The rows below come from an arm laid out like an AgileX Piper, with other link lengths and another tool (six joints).
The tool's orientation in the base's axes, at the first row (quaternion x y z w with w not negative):
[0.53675, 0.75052, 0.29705, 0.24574]
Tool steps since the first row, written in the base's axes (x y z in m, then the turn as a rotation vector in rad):
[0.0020, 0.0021, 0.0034, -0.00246, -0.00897, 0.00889]
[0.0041, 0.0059, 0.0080, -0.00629, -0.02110, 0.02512]
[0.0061, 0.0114, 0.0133, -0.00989, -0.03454, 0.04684]
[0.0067, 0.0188, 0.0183, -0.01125, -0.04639, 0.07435]
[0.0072, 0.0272, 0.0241, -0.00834, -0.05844, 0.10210]
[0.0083, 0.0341, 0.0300, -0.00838, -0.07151, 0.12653]
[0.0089, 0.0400, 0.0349, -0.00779, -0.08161, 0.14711]
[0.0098, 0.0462, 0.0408, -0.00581, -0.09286, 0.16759]
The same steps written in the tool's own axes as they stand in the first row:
[0.0012, 0.0043, -0.0006, -0.00824, 0.00247, -0.00957]
[0.0040, 0.0098, -0.0017, -0.01943, 0.00846, -0.02582]
[0.0083, 0.0163, -0.0031, -0.03221, 0.01817, -0.04601]
[0.0149, 0.0221, -0.0048, -0.04446, 0.03387, -0.06843]
[0.0225, 0.0286, -0.0070, -0.05819, 0.05250, -0.08813]
[0.0284, 0.0352, -0.0092, -0.07184, 0.06658, -0.10770]
[0.0336, 0.0405, -0.0111, -0.08266, 0.07908, -0.12360]
[0.0390, 0.0468, -0.0135, -0.09499, 0.09214, -0.13868]

